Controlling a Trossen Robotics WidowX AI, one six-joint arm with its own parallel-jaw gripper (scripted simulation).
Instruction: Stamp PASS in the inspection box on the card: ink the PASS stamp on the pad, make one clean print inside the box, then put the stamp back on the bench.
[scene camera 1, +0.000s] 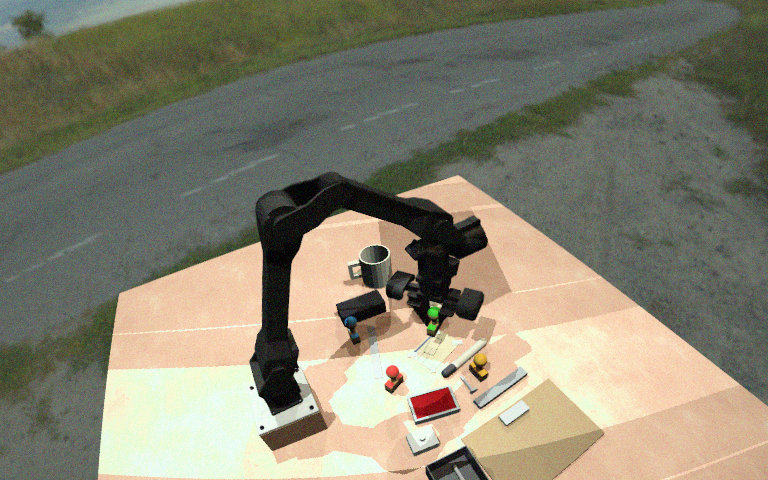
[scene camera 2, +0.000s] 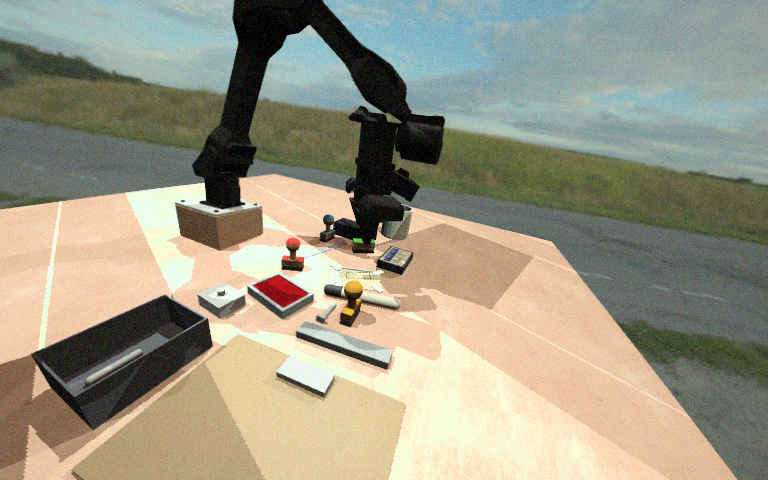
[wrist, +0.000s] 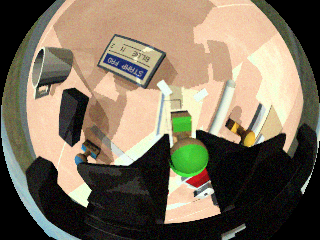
Note:
The pictures show: my gripper, a green-knobbed stamp and a dark tray.
My gripper is seen too in scene camera 1 and in the wrist view.

